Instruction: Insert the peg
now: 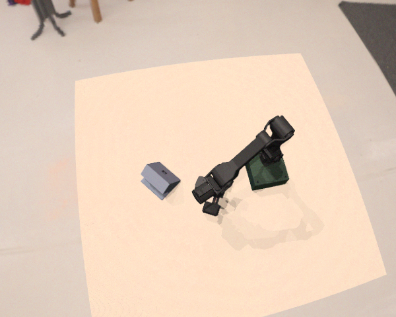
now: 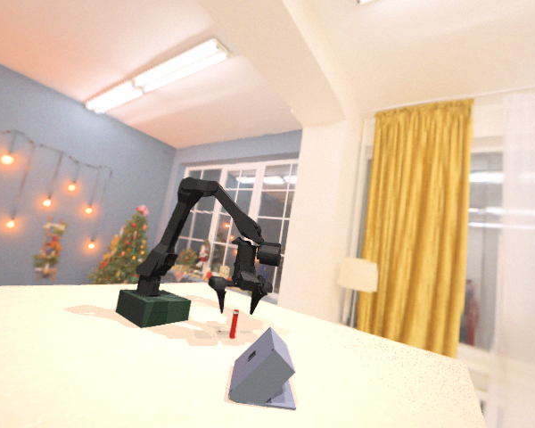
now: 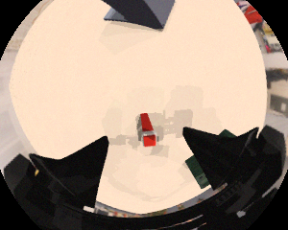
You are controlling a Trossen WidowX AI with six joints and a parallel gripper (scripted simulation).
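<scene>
Right now the thin red peg is 1 cm below my gripper tip. From my gripper tip the other things lie so: grey-blue sloped panel: 18 cm ahead, 17 cm to the right, 3 cm below.
</scene>
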